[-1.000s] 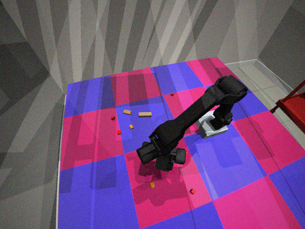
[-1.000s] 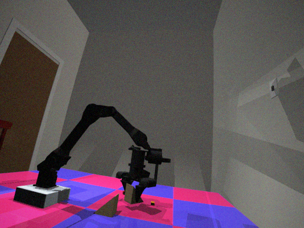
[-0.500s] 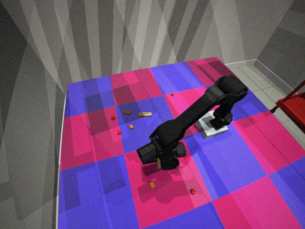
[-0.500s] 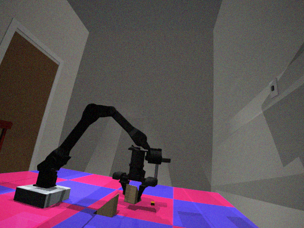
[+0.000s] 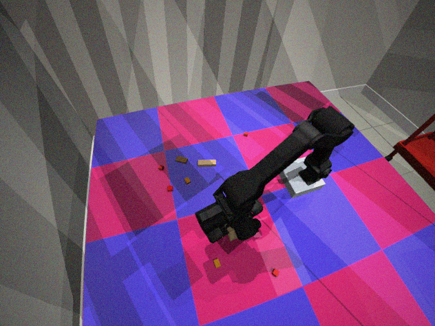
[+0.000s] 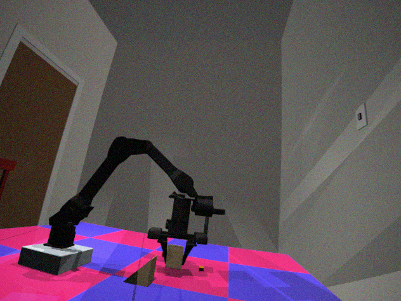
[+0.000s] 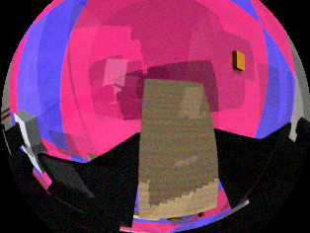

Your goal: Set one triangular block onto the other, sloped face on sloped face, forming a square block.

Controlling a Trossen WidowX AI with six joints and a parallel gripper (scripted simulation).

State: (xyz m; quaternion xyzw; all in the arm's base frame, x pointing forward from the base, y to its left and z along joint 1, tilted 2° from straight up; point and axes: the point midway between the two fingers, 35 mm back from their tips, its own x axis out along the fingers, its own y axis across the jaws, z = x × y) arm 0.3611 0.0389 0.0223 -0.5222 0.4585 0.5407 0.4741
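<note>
Now: gripper tip 10 mm to the left of the tan triangular block and 10 mm below it. From my gripper tip the other things lie so: brown flat piece: 60 mm ahead, 350 mm to the right, 30 mm below; then long tan piece: 30 mm behind, 280 mm to the right, 20 mm below.
</note>
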